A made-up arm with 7 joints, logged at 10 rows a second.
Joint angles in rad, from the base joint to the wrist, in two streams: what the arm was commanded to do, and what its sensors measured. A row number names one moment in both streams.
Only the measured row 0 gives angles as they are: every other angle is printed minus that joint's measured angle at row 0.
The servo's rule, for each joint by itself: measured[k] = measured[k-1] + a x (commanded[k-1-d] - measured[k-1]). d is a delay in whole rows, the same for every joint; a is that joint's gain. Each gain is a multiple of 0.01, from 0.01 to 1. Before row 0 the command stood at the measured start. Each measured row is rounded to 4 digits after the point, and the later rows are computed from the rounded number. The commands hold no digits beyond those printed.
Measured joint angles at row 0:
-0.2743 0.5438 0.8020 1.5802 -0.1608 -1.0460 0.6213
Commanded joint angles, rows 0 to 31:
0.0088 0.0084 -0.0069 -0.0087 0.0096 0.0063 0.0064
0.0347 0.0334 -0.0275 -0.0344 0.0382 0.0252 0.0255
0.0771 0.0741 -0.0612 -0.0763 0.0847 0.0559 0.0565
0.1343 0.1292 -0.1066 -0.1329 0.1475 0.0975 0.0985
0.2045 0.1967 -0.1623 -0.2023 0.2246 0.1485 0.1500
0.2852 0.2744 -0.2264 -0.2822 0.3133 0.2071 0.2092
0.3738 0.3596 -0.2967 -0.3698 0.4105 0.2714 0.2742
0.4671 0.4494 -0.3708 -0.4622 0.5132 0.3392 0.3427
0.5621 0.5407 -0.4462 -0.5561 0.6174 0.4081 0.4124
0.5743 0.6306 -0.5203 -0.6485 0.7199 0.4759 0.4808
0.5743 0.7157 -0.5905 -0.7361 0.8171 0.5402 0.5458
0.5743 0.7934 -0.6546 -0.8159 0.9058 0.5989 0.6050
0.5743 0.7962 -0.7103 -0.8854 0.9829 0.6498 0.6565
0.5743 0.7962 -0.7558 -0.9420 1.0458 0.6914 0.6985
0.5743 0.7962 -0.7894 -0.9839 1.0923 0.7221 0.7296
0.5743 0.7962 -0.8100 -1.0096 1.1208 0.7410 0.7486
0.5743 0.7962 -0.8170 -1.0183 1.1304 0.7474 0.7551
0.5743 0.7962 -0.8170 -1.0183 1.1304 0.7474 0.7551
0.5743 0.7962 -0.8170 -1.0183 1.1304 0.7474 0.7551
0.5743 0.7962 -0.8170 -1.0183 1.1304 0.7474 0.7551
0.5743 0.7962 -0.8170 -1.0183 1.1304 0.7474 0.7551
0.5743 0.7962 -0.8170 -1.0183 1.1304 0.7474 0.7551
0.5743 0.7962 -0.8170 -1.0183 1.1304 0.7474 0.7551
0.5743 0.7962 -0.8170 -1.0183 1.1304 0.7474 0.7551
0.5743 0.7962 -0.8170 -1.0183 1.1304 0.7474 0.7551
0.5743 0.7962 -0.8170 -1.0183 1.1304 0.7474 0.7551
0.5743 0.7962 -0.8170 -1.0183 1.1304 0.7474 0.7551
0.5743 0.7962 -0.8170 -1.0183 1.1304 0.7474 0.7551
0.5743 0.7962 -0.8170 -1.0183 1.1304 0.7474 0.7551
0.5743 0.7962 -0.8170 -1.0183 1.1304 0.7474 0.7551
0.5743 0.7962 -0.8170 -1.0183 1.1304 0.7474 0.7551
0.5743 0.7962 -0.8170 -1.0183 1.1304 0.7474 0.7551
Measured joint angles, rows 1 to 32:
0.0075 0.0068 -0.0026 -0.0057 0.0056 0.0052 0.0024
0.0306 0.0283 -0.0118 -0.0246 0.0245 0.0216 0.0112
0.0701 0.0654 -0.0301 -0.0587 0.0594 0.0497 0.0284
0.1247 0.1171 -0.0584 -0.1077 0.1105 0.0889 0.0550
0.1925 0.1816 -0.0968 -0.1701 0.1767 0.1378 0.0911
0.2713 0.2568 -0.1448 -0.2441 0.2559 0.1946 0.1360
0.3584 0.3401 -0.2010 -0.3271 0.3456 0.2576 0.1885
0.4508 0.4286 -0.2638 -0.4163 0.4428 0.3245 0.2471
0.5454 0.5194 -0.3313 -0.5086 0.5441 0.3931 0.3099
0.5700 0.6095 -0.4012 -0.6009 0.6461 0.4610 0.3748
0.5737 0.6955 -0.4712 -0.6901 0.7453 0.5259 0.4398
0.5742 0.7748 -0.5391 -0.7731 0.8384 0.5858 0.5026
0.5743 0.7921 -0.6024 -0.8472 0.9222 0.6383 0.5611
0.5743 0.7954 -0.6592 -0.9098 0.9939 0.6818 0.6133
0.5743 0.7960 -0.7074 -0.9587 1.0510 0.7148 0.6575
0.5743 0.7962 -0.7454 -0.9923 1.0915 0.7363 0.6921
0.5743 0.7962 -0.7719 -1.0095 1.1141 0.7454 0.7160
0.5743 0.7962 -0.7886 -1.0153 1.1236 0.7470 0.7309
0.5743 0.7962 -0.7991 -1.0173 1.1275 0.7473 0.7401
0.5743 0.7962 -0.8057 -1.0180 1.1292 0.7474 0.7458
0.5743 0.7962 -0.8099 -1.0182 1.1299 0.7474 0.7493
0.5743 0.7962 -0.8125 -1.0183 1.1302 0.7474 0.7515
0.5743 0.7962 -0.8142 -1.0183 1.1303 0.7474 0.7529
0.5743 0.7962 -0.8152 -1.0183 1.1304 0.7474 0.7537
0.5743 0.7962 -0.8159 -1.0183 1.1304 0.7474 0.7542
0.5743 0.7962 -0.8163 -1.0183 1.1304 0.7474 0.7545
0.5743 0.7962 -0.8166 -1.0183 1.1304 0.7474 0.7547
0.5743 0.7962 -0.8167 -1.0183 1.1304 0.7474 0.7549
0.5743 0.7962 -0.8168 -1.0183 1.1304 0.7474 0.7550
0.5743 0.7962 -0.8169 -1.0183 1.1304 0.7474 0.7550
0.5743 0.7962 -0.8169 -1.0183 1.1304 0.7474 0.7550
0.5743 0.7962 -0.8169 -1.0183 1.1304 0.7474 0.7550
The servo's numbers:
d 0
a 0.85 0.81 0.37 0.66 0.58 0.82 0.38

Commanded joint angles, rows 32 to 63:
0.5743 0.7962 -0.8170 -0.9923 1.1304 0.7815 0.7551
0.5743 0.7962 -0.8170 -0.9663 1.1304 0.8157 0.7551
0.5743 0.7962 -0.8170 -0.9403 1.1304 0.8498 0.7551
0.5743 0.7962 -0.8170 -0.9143 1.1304 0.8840 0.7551
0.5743 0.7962 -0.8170 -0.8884 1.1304 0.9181 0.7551
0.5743 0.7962 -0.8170 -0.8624 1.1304 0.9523 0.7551
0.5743 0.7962 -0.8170 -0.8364 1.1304 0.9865 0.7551
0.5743 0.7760 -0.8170 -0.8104 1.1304 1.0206 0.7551
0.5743 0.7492 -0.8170 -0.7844 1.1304 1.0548 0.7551
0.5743 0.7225 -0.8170 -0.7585 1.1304 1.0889 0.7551
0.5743 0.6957 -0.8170 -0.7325 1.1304 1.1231 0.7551
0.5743 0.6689 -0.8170 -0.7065 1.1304 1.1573 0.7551
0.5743 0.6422 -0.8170 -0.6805 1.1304 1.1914 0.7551
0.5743 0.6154 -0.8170 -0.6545 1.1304 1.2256 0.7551
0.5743 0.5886 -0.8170 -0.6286 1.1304 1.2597 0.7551
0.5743 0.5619 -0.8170 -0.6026 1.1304 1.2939 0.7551
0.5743 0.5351 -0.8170 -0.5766 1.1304 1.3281 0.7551
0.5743 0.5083 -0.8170 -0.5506 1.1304 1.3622 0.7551
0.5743 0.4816 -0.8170 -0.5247 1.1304 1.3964 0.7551
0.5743 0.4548 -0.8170 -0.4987 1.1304 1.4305 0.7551
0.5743 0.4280 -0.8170 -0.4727 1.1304 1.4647 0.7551
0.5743 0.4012 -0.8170 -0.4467 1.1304 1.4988 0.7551
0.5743 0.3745 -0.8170 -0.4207 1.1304 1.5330 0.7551
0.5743 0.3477 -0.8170 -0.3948 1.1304 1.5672 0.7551
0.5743 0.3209 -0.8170 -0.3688 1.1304 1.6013 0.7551
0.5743 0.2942 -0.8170 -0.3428 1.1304 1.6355 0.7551
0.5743 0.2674 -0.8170 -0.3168 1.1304 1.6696 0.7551
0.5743 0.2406 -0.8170 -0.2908 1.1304 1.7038 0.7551
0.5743 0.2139 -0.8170 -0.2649 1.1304 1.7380 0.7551
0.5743 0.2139 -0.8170 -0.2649 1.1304 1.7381 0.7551
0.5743 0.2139 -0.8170 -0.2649 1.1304 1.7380 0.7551
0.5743 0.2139 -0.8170 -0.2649 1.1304 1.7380 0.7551
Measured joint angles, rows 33 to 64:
0.5743 0.7962 -0.8169 -1.0011 1.1304 0.7754 0.7550
0.5743 0.7962 -0.8169 -0.9781 1.1304 0.8084 0.7550
0.5743 0.7962 -0.8169 -0.9532 1.1304 0.8423 0.7550
0.5743 0.7962 -0.8169 -0.9275 1.1304 0.8765 0.7550
0.5743 0.7962 -0.8169 -0.9017 1.1304 0.9106 0.7550
0.5743 0.7962 -0.8169 -0.8758 1.1304 0.9448 0.7550
0.5743 0.7962 -0.8169 -0.8498 1.1304 0.9790 0.7550
0.5743 0.7798 -0.8169 -0.8238 1.1304 1.0131 0.7550
0.5743 0.7550 -0.8169 -0.7978 1.1304 1.0473 0.7550
0.5743 0.7287 -0.8169 -0.7719 1.1304 1.0814 0.7550
0.5743 0.7020 -0.8169 -0.7459 1.1304 1.1156 0.7550
0.5743 0.6752 -0.8169 -0.7199 1.1304 1.1498 0.7550
0.5743 0.6485 -0.8169 -0.6939 1.1304 1.1839 0.7550
0.5743 0.6217 -0.8169 -0.6679 1.1304 1.2181 0.7550
0.5743 0.5949 -0.8169 -0.6420 1.1304 1.2522 0.7550
0.5743 0.5682 -0.8169 -0.6160 1.1304 1.2864 0.7550
0.5743 0.5414 -0.8169 -0.5900 1.1304 1.3206 0.7550
0.5743 0.5146 -0.8169 -0.5640 1.1304 1.3547 0.7550
0.5743 0.4879 -0.8169 -0.5381 1.1304 1.3889 0.7550
0.5743 0.4611 -0.8169 -0.5121 1.1304 1.4230 0.7550
0.5743 0.4343 -0.8169 -0.4861 1.1304 1.4572 0.7550
0.5743 0.4075 -0.8169 -0.4601 1.1304 1.4913 0.7550
0.5743 0.3808 -0.8169 -0.4341 1.1304 1.5255 0.7550
0.5743 0.3540 -0.8169 -0.4082 1.1304 1.5597 0.7550
0.5743 0.3272 -0.8169 -0.3822 1.1304 1.5938 0.7550
0.5743 0.3005 -0.8169 -0.3562 1.1304 1.6280 0.7550
0.5743 0.2737 -0.8169 -0.3302 1.1304 1.6621 0.7550
0.5743 0.2469 -0.8169 -0.3042 1.1304 1.6963 0.7550
0.5743 0.2202 -0.8169 -0.2783 1.1304 1.7305 0.7550
0.5743 0.2151 -0.8169 -0.2695 1.1304 1.7367 0.7550
0.5743 0.2141 -0.8169 -0.2665 1.1304 1.7378 0.7550
0.5743 0.2139 -0.8169 -0.2654 1.1304 1.7380 0.7550

